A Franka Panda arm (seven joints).
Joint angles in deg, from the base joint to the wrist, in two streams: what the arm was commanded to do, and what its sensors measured. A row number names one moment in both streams.
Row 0, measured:
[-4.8 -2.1 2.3 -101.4 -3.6 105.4 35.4]
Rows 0 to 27, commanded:
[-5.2 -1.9 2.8 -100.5 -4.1 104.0 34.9]
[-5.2 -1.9 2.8 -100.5 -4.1 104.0 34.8]
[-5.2 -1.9 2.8 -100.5 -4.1 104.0 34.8]
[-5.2 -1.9 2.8 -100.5 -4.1 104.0 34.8]
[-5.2 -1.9 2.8 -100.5 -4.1 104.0 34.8]
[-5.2 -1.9 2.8 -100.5 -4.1 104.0 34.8]
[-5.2 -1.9 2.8 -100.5 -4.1 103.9 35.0]
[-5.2 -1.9 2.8 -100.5 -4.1 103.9 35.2]
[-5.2 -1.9 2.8 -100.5 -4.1 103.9 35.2]
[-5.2 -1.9 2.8 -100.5 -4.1 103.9 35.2]
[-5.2 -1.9 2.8 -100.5 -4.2 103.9 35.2]
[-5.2 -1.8 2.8 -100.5 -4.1 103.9 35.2]
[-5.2 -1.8 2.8 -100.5 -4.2 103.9 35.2]
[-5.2 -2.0 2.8 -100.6 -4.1 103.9 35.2]
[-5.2 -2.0 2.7 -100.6 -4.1 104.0 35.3]
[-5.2 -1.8 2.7 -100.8 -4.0 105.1 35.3]
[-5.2 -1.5 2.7 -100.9 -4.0 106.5 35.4]
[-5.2 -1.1 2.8 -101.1 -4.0 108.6 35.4]
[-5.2 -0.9 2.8 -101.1 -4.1 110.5 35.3]
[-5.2 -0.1 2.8 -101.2 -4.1 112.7 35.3]
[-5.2 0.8 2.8 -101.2 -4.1 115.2 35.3]
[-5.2 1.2 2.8 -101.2 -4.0 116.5 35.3]
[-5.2 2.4 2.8 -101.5 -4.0 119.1 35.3]
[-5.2 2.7 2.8 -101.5 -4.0 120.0 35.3]
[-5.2 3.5 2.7 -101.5 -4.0 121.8 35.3]
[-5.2 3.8 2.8 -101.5 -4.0 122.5 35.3]
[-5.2 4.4 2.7 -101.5 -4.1 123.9 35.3]
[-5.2 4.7 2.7 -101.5 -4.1 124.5 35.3]
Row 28, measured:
[-4.8 3.0 2.3 -101.6 -3.6 120.5 35.4]
